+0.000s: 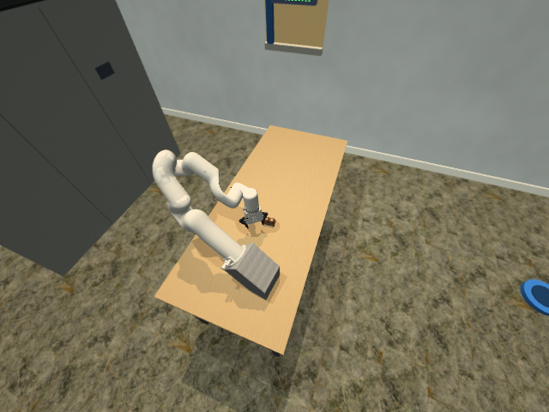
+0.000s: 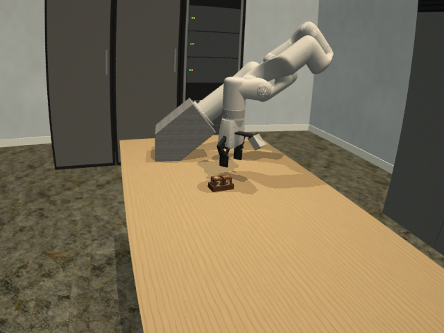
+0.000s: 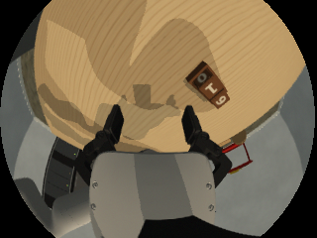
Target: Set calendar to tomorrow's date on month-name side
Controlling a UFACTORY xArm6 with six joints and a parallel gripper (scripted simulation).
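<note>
My hand is 80 mm short of the brown calendar tray, 60 mm to the left of it and 60 mm above it.
</note>
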